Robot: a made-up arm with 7 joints. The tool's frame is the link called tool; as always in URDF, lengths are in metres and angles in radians.
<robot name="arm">
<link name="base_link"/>
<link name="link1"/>
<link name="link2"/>
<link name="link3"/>
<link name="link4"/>
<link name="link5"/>
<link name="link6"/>
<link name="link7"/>
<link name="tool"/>
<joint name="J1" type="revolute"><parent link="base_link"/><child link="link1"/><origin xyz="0 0 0.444" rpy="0 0 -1.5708"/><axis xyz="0 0 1"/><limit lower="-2.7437" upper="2.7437"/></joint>
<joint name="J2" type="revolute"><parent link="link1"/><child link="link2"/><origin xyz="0 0 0" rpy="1.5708 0 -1.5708"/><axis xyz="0 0 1"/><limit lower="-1.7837" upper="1.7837"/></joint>
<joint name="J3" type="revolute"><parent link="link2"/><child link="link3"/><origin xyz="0 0.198 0" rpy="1.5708 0 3.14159"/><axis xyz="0 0 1"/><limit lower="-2.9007" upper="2.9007"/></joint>
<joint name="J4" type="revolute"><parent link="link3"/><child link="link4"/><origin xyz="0.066 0 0" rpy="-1.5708 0 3.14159"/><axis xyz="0 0 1"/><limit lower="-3.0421" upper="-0.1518"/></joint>
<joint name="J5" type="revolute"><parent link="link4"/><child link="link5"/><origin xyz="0.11 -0.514 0" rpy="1.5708 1.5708 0"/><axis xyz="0 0 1"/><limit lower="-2.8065" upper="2.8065"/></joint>
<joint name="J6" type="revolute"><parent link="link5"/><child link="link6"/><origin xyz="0 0 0" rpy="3.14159 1.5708 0"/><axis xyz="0 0 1"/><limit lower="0.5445" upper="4.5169"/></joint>
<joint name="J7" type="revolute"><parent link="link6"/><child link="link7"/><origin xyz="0 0.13 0" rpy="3.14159 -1.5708 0"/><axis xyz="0 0 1"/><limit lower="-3.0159" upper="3.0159"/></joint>
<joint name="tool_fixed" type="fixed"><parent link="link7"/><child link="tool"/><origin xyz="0 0 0" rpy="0 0 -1.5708"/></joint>
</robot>
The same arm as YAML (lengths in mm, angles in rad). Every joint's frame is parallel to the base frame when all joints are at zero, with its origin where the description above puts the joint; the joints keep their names.
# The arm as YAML. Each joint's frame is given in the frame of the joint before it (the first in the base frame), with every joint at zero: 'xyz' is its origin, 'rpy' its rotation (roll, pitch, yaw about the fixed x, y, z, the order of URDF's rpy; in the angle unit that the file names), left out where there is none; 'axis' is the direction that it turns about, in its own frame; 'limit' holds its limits. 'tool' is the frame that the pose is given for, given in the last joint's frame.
units:
  length: mm
  angle: rad
joints:
  - name: J1
    type: revolute
    origin:
      xyz: [0.0, 0.0, 444.0]
    axis: [0.0, 0.0, 1.0]
    limit:
      lower: -2.7437
      upper: 2.7437
  - name: J2
    type: revolute
    origin:
      xyz: [0.0, 0.0, 0.0]
    axis: [0.0, 1.0, 0.0]
    limit:
      lower: -1.7837
      upper: 1.7837
  - name: J3
    type: revolute
    origin:
      xyz: [0.0, 0.0, 198.0]
    axis: [0.0, 0.0, 1.0]
    limit:
      lower: -2.9007
      upper: 2.9007
  - name: J4
    type: revolute
    origin:
      xyz: [66.0, 0.0, 0.0]
    axis: [0.0, -1.0, 0.0]
    limit:
      lower: -3.0421
      upper: -0.1518
  - name: J5
    type: revolute
    origin:
      xyz: [-110.0, 0.0, 514.0]
    axis: [0.0, 0.0, 1.0]
    limit:
      lower: -2.8065
      upper: 2.8065
  - name: J6
    type: revolute
    origin:
      xyz: [0.0, 0.0, 0.0]
    axis: [0.0, -1.0, 0.0]
    limit:
      lower: 0.5445
      upper: 4.5169
  - name: J7
    type: revolute
    origin:
      xyz: [130.0, 0.0, 0.0]
    axis: [0.0, 0.0, -1.0]
    limit:
      lower: -3.0159
      upper: 3.0159
tool:
  origin:
    xyz: [0.0, 0.0, 0.0]
    rpy: [3.1416, 0.0, 0.0]

